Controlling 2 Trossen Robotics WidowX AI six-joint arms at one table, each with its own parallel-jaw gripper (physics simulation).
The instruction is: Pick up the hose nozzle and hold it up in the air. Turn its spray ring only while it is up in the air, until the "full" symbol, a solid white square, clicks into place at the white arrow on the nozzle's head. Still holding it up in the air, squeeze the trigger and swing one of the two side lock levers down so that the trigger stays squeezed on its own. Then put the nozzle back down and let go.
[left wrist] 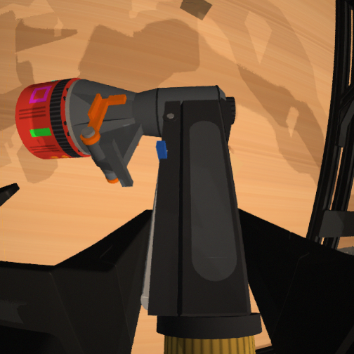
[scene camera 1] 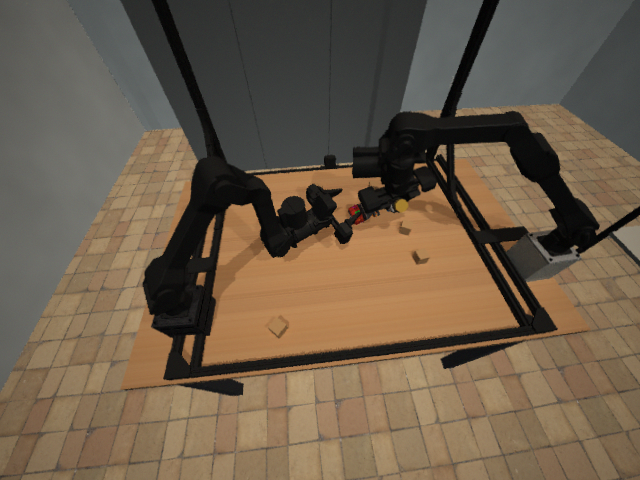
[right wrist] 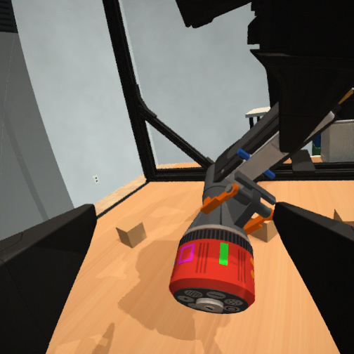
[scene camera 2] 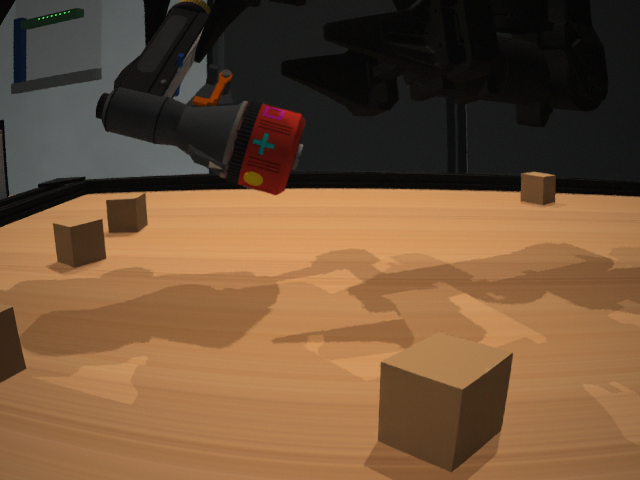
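Seen in the pictures: left gripper, fingertip midpoint: [scene camera 1: 393, 206] [scene camera 2: 172, 58]; right gripper, fingertip midpoint: [scene camera 1: 351, 200] [scene camera 2: 300, 51]; left arm's base, origin of the base link: [scene camera 1: 553, 245]; right arm's base, origin of the base link: [scene camera 1: 177, 305].
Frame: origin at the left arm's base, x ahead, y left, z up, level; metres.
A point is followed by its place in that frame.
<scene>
The dark grey nozzle [scene camera 1: 364, 212] @(x 0.481, y -0.206, z -0.009 m) [scene camera 2: 136, 114] @(x 0.414, y -0.250, z -0.001 m) [left wrist: 212, 200] is up in the air, its head tilted down. My left gripper [left wrist: 191, 217] is shut on its handle, above the yellow end. The red spray ring [scene camera 2: 271, 149] @(x 0.507, y -0.249, z -0.031 m) [left wrist: 37, 120] [right wrist: 212, 272] shows a magenta square outline, a green bar, a teal cross and a yellow oval; no solid white square is visible. A pale mark [scene camera 2: 216, 166] @(x 0.470, y -0.246, z -0.040 m) shows on the head. Orange side levers [left wrist: 98, 112] [right wrist: 220, 198] stick out beside the head. My right gripper [scene camera 2: 305, 49] @(x 0.522, y -0.218, z 0.035 m) [right wrist: 186, 211] is open near the ring, fingers apart from it.
Wooden cubes lie on the table: a large one [scene camera 2: 444, 397] @(x 0.596, y -0.449, z -0.090 m) at the front, two [scene camera 2: 80, 242] @(x 0.336, y -0.213, z -0.100 m) [scene camera 2: 126, 214] @(x 0.327, y -0.095, z -0.101 m) at the left and one [scene camera 2: 537, 188] @(x 0.765, y 0.055, z -0.100 m) at the far right in scene camera 2. A black frame [scene camera 1: 361, 352] @(x 0.570, y 0.163, z -0.105 m) borders the table.
</scene>
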